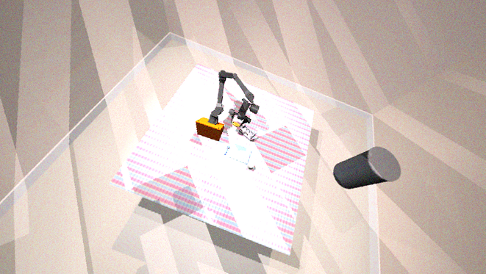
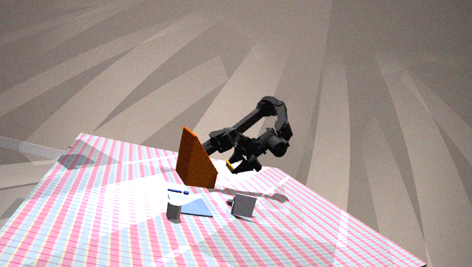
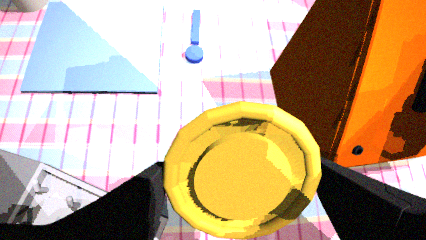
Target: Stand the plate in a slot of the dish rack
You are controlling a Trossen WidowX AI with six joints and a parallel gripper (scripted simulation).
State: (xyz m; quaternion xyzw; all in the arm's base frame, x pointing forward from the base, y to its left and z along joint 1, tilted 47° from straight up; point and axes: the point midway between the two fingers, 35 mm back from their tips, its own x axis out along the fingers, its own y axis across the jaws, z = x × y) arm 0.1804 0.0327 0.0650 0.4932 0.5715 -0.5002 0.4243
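Now: the dish rack 120 mm ahead of my gripper tip, 100 mm below it and 30 mm to the left of it. Also, from my gripper tip: yellow plate (10 mm above); then pale blue sheet (170 mm to the right, 120 mm below, 120 mm ahead).
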